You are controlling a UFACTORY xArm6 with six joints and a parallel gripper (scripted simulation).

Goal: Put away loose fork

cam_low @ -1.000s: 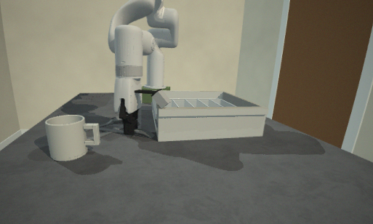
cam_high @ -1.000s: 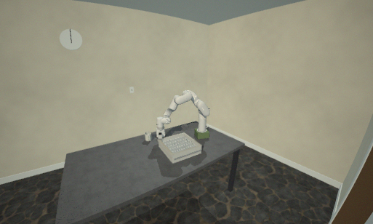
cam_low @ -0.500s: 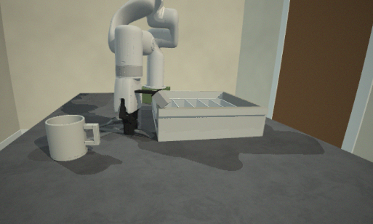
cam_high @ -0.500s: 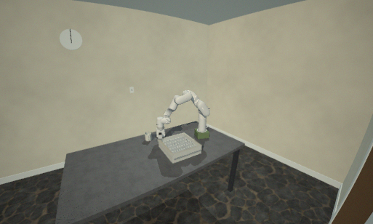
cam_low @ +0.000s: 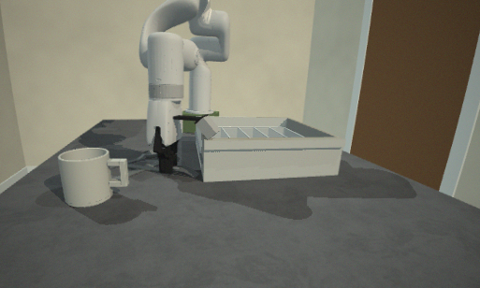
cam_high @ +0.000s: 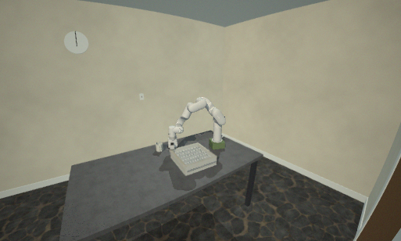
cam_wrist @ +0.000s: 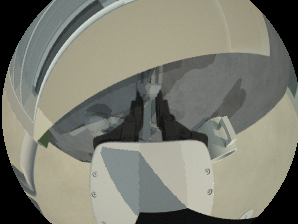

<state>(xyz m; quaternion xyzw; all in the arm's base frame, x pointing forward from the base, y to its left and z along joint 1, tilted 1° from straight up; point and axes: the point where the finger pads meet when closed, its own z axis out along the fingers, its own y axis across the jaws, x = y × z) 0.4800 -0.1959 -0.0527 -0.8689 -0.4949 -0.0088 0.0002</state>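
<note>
The cutlery tray is 27 cm to the left of my hand, 6 cm behind it and 3 cm above it. Also, from my hand: white mug: 15 cm to the right, 8 cm ahead, 1 cm above.
</note>
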